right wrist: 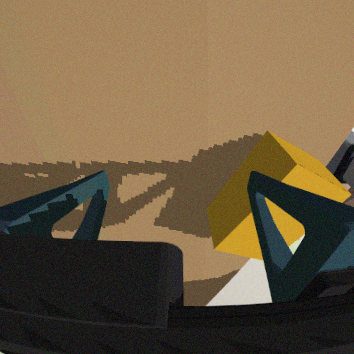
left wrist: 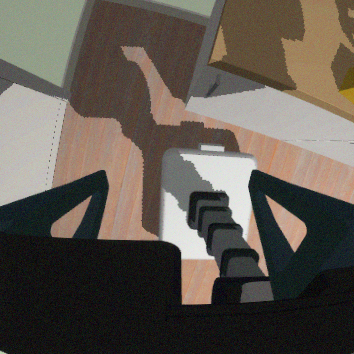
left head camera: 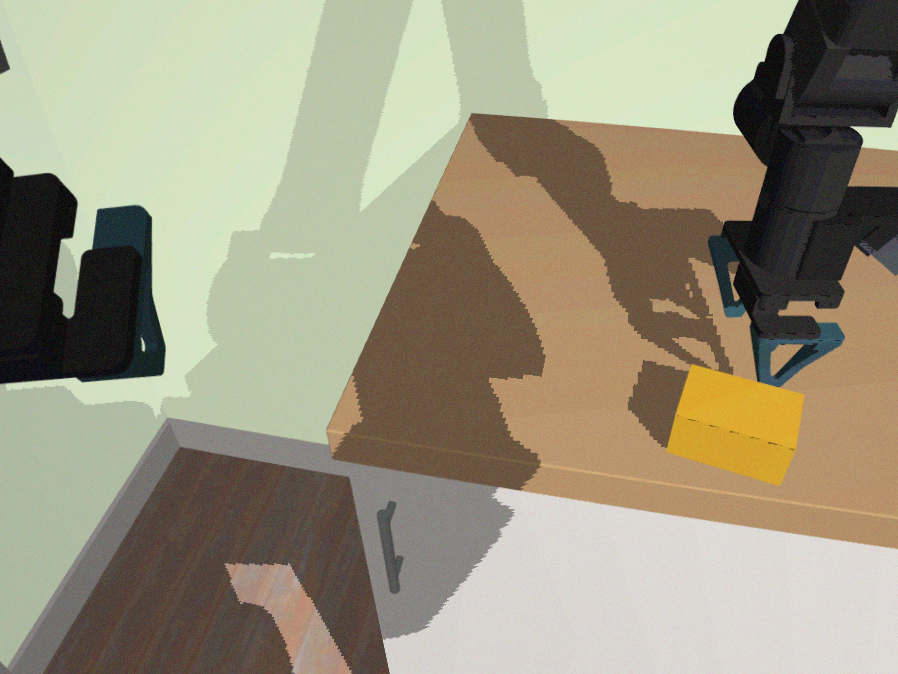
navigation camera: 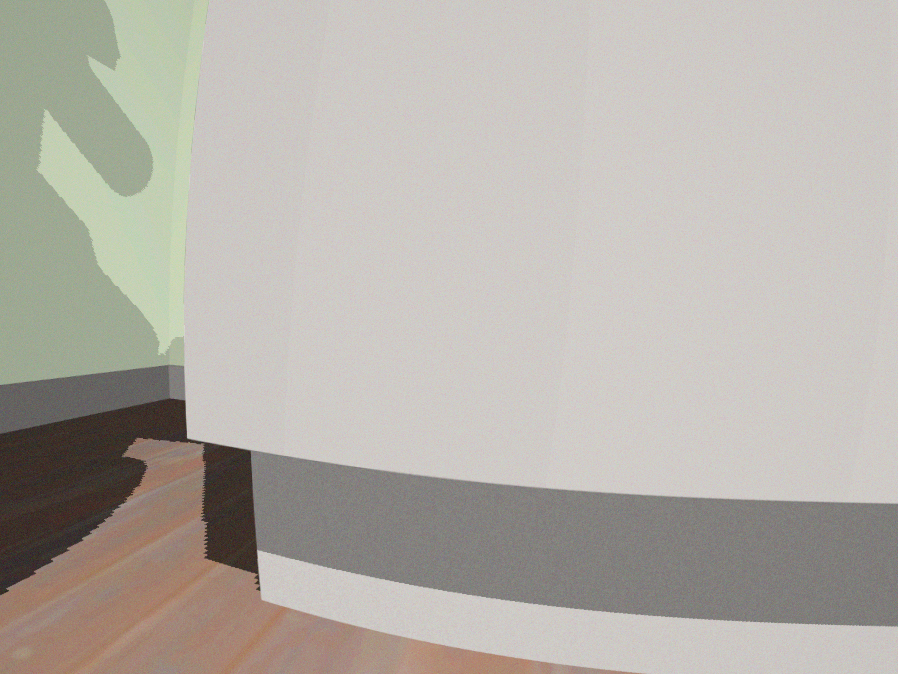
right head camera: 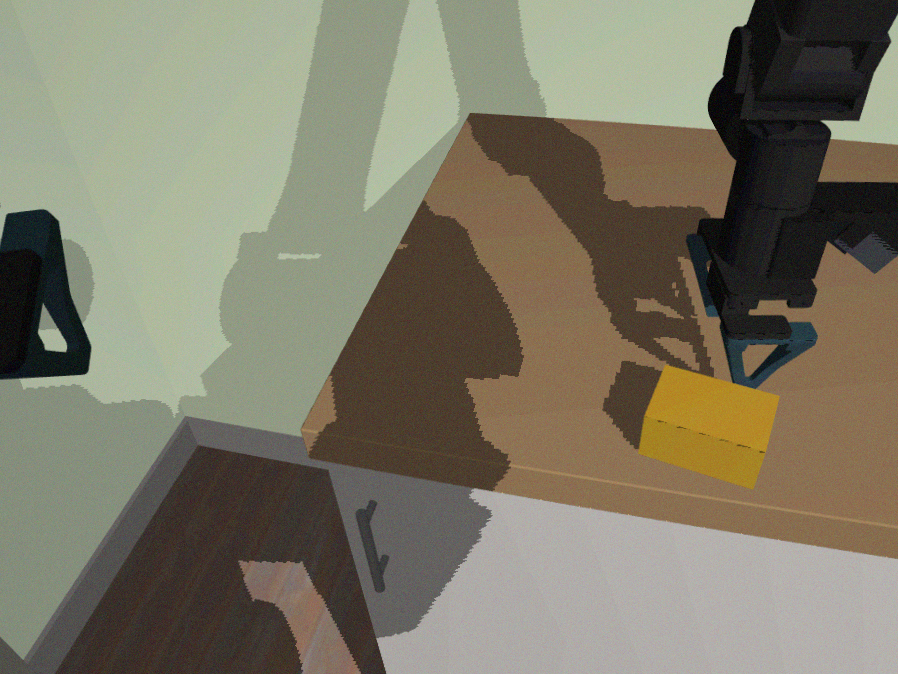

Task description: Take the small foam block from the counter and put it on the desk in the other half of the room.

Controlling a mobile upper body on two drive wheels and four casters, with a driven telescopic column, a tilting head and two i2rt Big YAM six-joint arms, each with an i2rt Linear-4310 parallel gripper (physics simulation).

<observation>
The pictures show: the left gripper, the right gripper, a small yellow foam block, a counter and a white door.
The left gripper also shows in the left wrist view. The right gripper is seen too in the right wrist view and in the right head camera view.
</observation>
